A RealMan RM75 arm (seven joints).
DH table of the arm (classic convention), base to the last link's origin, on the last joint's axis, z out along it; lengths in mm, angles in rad. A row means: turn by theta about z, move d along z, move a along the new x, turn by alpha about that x. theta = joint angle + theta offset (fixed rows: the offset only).
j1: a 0  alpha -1.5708  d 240.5  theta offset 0
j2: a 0  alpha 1.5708  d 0  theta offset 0
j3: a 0  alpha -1.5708  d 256  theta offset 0
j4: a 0  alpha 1.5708  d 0  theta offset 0
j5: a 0  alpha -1.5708  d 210  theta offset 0
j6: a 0  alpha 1.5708  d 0  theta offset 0
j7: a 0  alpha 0  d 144  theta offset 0
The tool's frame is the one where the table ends.
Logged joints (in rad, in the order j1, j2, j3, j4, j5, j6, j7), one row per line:
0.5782 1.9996 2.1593 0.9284 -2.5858 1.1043 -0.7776
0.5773 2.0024 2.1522 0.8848 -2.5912 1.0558 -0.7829
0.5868 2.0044 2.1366 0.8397 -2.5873 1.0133 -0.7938
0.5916 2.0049 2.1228 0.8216 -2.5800 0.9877 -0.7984
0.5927 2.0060 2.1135 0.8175 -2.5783 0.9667 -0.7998
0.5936 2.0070 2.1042 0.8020 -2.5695 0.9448 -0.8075
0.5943 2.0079 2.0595 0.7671 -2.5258 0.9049 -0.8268
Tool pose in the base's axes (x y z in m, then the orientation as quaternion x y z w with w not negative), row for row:
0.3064 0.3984 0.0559 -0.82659 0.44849 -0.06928 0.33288
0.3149 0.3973 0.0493 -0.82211 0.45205 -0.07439 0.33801
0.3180 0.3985 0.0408 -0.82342 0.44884 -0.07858 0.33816
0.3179 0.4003 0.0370 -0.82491 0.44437 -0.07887 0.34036
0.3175 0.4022 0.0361 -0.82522 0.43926 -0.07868 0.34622
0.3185 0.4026 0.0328 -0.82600 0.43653 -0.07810 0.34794
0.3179 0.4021 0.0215 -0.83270 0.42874 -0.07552 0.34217
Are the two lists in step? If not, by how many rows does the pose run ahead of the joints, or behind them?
They are in step.
